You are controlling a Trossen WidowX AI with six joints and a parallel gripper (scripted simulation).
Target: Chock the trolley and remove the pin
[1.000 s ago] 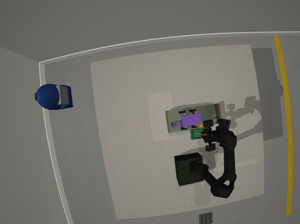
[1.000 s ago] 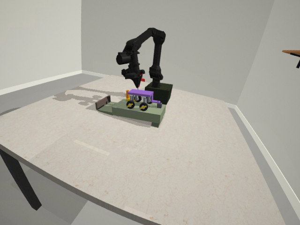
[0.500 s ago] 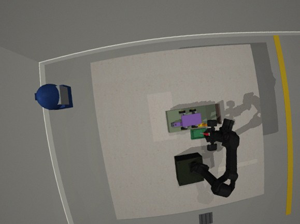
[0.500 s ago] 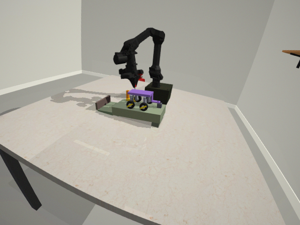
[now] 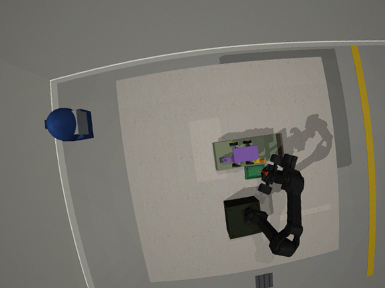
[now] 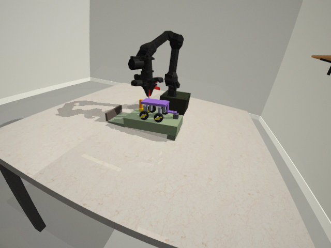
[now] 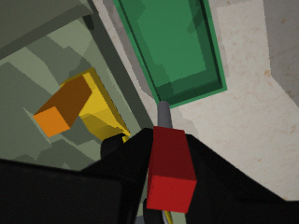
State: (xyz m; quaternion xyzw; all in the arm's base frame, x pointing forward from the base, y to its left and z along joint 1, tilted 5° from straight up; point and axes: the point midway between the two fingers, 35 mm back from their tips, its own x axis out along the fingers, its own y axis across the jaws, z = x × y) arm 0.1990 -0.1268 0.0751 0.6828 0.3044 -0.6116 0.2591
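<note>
Now: the green tray 140 mm below my gripper tip and 20 mm behind it. Round my gripper tip: trolley (120 mm ahead, 60 mm to the left, 30 mm below); then chock (50 mm below, 50 mm ahead, 10 mm to the right); then stop pin (right at my gripper tip).
</note>
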